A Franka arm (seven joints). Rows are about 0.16 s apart.
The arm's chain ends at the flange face. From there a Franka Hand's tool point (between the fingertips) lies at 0.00 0.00 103.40 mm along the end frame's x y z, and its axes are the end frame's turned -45 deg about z.
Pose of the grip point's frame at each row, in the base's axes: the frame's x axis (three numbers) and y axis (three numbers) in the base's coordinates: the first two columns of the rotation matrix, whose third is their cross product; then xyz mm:
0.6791 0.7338 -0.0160 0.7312 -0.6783 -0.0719 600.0 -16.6 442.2
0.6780 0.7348 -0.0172 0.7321 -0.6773 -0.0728 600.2 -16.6 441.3
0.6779 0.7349 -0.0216 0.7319 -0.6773 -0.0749 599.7 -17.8 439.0
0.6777 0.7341 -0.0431 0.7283 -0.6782 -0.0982 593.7 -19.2 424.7
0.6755 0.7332 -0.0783 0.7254 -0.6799 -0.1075 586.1 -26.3 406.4
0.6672 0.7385 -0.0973 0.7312 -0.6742 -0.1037 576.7 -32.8 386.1
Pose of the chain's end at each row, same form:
0.9972 0.0392 -0.0622 0.0368 -0.9985 -0.0395 606.6 -20.4 545.3
0.9971 0.0407 -0.0636 0.0383 -0.9985 -0.0393 606.9 -20.4 544.4
0.9969 0.0407 -0.0682 0.0382 -0.9986 -0.0377 606.9 -21.4 542.1
0.9942 0.0395 -0.0999 0.0358 -0.9986 -0.0390 604.2 -22.8 527.5
0.9906 0.0377 -0.1314 0.0353 -0.9992 -0.0206 599.8 -27.9 508.9
0.9888 0.0455 -0.1421 0.0453 -0.9989 -0.0045 591.4 -32.6 488.4

